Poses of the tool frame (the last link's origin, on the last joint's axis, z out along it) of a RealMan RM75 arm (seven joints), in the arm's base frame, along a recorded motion.
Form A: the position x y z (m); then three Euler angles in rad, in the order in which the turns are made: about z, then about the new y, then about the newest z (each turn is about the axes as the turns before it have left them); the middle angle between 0 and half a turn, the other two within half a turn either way.
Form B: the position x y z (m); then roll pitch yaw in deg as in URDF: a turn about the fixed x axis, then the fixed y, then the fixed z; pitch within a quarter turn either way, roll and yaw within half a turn. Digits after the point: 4 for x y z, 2 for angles.
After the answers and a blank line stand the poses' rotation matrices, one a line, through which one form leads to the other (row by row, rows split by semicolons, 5 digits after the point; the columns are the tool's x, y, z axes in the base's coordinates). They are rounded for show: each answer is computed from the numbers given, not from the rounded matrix.
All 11 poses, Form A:
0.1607 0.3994 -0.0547 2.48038 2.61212 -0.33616
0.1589 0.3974 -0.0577 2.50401 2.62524 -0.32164
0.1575 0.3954 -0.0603 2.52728 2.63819 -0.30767
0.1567 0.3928 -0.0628 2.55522 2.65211 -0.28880
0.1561 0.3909 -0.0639 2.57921 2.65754 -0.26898
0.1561 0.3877 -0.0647 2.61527 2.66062 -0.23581
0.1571 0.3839 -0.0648 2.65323 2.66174 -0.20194
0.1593 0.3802 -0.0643 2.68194 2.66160 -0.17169
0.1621 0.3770 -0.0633 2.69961 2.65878 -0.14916
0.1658 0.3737 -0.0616 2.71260 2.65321 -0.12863
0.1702 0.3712 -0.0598 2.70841 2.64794 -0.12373
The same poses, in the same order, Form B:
0.1607 0.3994 -0.0547 -169.07 28.48 -15.84
0.1589 0.3974 -0.0577 -169.83 27.93 -15.57
0.1575 0.3954 -0.0603 -170.53 27.37 -15.26
0.1567 0.3928 -0.0628 -171.37 26.79 -14.99
0.1561 0.3909 -0.0639 -172.05 26.66 -14.92
0.1561 0.3877 -0.0647 -173.05 26.73 -14.99
0.1571 0.3839 -0.0648 -174.04 26.89 -14.99
0.1593 0.3802 -0.0643 -174.92 27.06 -15.28
0.1621 0.3770 -0.0633 -175.55 27.33 -15.69
0.1658 0.3737 -0.0616 -176.10 27.73 -16.25
0.1702 0.3712 -0.0598 -176.20 28.05 -16.78

0.84561 -0.35501 -0.39863; -0.23998 -0.91990 0.31016; -0.47681 -0.16661 -0.86307
0.85112 -0.34383 -0.39672; -0.23709 -0.92597 0.29388; -0.46839 -0.15607 -0.86963
0.85674 -0.33256 -0.39421; -0.23371 -0.93170 0.27806; -0.45976 -0.14609 -0.87595
0.86229 -0.32106 -0.39163; -0.23092 -0.93755 0.26017; -0.45070 -0.13391 -0.88258
0.86357 -0.31504 -0.39370; -0.23016 -0.94099 0.24814; -0.44864 -0.12367 -0.88512
0.86271 -0.30936 -0.40003; -0.23103 -0.94478 0.23241; -0.44984 -0.10809 -0.88655
0.86155 -0.30253 -0.40768; -0.23061 -0.94863 0.21660; -0.45227 -0.09259 -0.88706
0.85904 -0.30130 -0.41384; -0.23460 -0.95026 0.20486; -0.45498 -0.07889 -0.88700
0.85526 -0.30401 -0.41966; -0.24031 -0.95017 0.19858; -0.45912 -0.06899 -0.88569
0.84979 -0.30950 -0.42668; -0.24764 -0.94899 0.19517; -0.46532 -0.06019 -0.88309
0.84496 -0.31791 -0.43008; -0.25480 -0.94632 0.19890; -0.47022 -0.05848 -0.88061

